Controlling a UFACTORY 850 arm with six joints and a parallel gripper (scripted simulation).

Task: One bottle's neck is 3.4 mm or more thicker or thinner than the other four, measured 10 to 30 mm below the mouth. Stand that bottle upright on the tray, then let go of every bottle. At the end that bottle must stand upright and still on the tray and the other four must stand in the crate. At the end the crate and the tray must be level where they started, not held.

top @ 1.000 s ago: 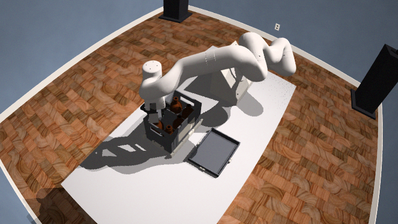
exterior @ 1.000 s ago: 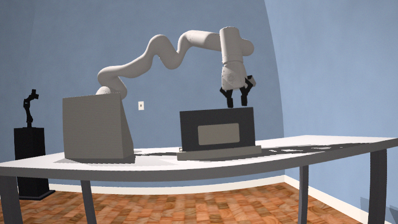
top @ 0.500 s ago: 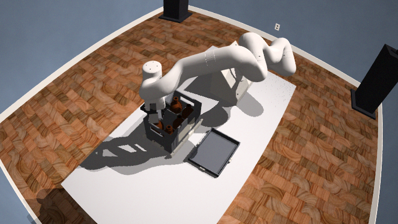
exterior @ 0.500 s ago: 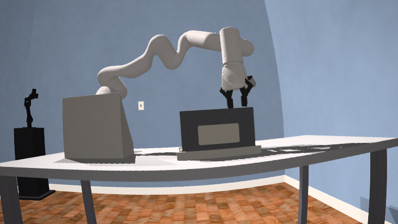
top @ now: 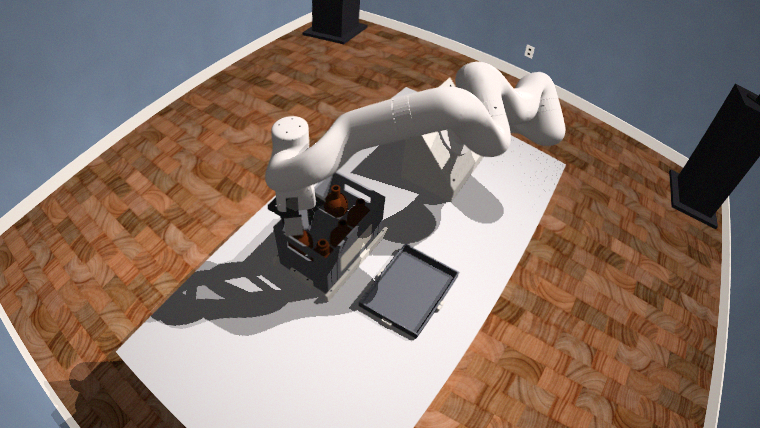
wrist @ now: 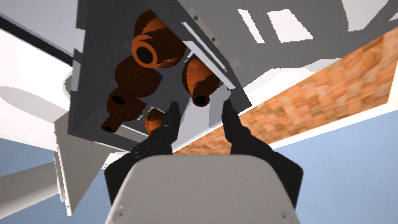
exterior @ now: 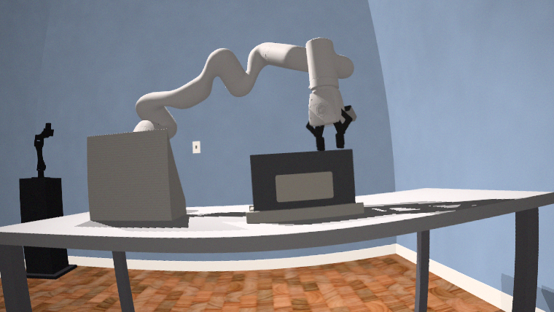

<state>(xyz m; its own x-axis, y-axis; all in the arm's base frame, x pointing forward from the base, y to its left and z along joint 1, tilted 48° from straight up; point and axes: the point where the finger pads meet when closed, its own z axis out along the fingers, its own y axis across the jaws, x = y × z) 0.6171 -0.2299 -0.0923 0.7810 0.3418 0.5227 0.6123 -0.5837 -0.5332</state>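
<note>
Now: hand 110 mm above the bottle, 80 mm to the right of it and 10 mm short of it. The rest, counted from my hand: dark grey crate 110 mm below, 80 mm behind, 50 mm to the left; dark tray 320 mm to the left, 190 mm below, 60 mm behind.
</note>
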